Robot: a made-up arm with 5 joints.
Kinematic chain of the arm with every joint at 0, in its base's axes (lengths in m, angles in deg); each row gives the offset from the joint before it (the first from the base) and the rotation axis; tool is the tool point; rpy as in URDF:
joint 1: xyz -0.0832 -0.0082 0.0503 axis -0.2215 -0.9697 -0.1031
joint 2: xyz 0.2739 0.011 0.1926 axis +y
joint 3: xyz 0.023 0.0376 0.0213 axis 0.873 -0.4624 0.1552
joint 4: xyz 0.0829 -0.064 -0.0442 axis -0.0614 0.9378 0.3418
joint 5: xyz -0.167 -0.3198 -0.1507 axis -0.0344 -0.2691 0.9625
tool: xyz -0.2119 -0.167 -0.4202 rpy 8.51 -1 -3.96
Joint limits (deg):
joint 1: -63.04..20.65
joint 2: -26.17..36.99
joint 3: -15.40..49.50
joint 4: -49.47..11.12
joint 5: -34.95..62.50
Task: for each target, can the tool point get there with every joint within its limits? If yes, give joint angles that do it. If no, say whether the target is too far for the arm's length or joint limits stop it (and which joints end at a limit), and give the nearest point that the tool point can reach.
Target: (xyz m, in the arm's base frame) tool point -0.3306 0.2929 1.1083
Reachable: no: joint limits stop it (at a limit: joint 1, joint 2, joint 3, joint 4, joint 5) | nearest point -0.4960 0.0494 0.1899 | short by 0.964 m
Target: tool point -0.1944 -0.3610 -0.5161
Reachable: yes | joints -31.10 -9.67 9.62 3.01 -1.06
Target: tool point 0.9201 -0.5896 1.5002
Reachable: no: too far | nearest point 0.9905 -0.0714 0.4109 | short by 1.208 m
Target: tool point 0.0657 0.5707 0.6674
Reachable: no: joint limits stop it (at a limit: joint 1, joint 2, joint 3, joint 5) | nearest point -0.5215 0.1812 0.1307 | short by 0.886 m
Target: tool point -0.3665 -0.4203 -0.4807
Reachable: yes | joints -49.51 21.76 2.39 -30.37 30.37
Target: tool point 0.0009 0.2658 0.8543
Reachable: no: joint limits stop it (at a limit: joint 1, joint 2, joint 4, joint 5) | nearest point -0.4950 0.0426 0.1915 | short by 0.857 m
